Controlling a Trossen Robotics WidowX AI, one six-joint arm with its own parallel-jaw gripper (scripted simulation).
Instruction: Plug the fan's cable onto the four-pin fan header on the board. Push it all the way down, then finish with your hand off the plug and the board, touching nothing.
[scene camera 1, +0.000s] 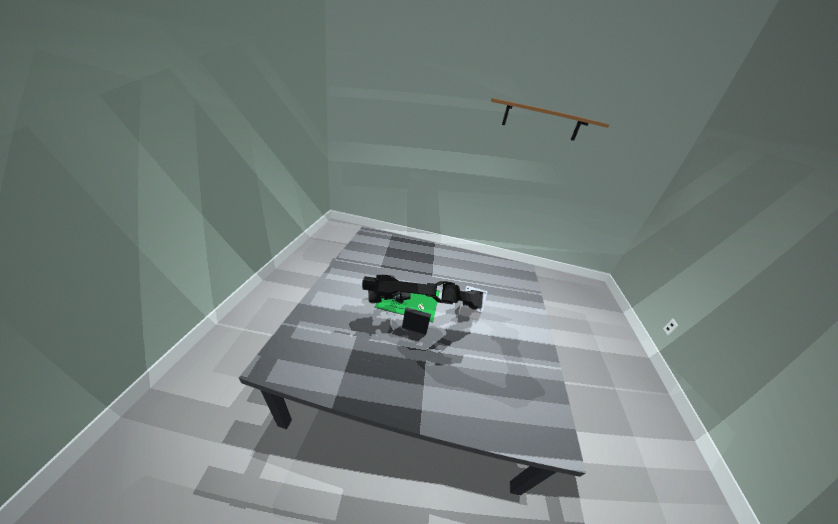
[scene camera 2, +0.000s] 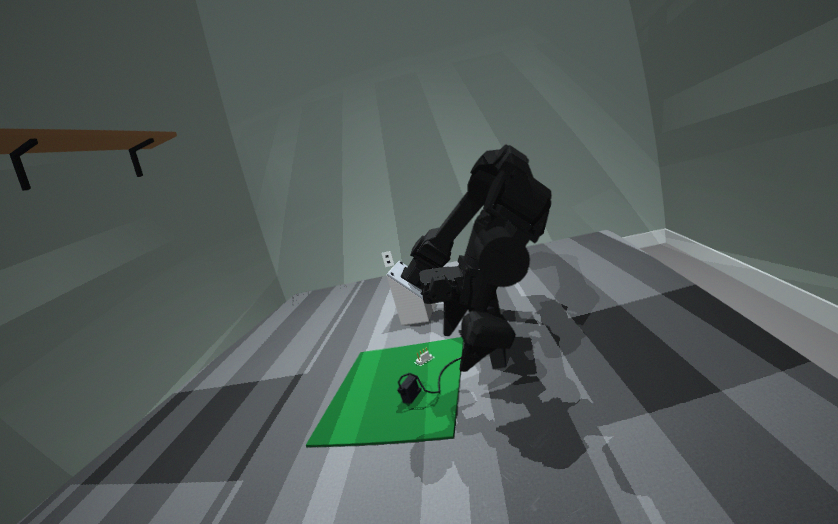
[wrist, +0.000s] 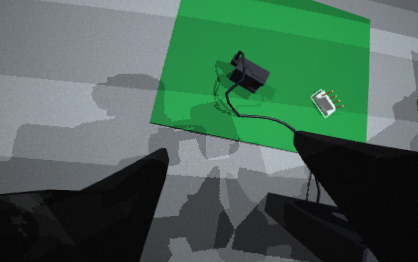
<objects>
same spot on green board: (scene camera 1: 429, 304) = (wrist: 347, 85)
</objects>
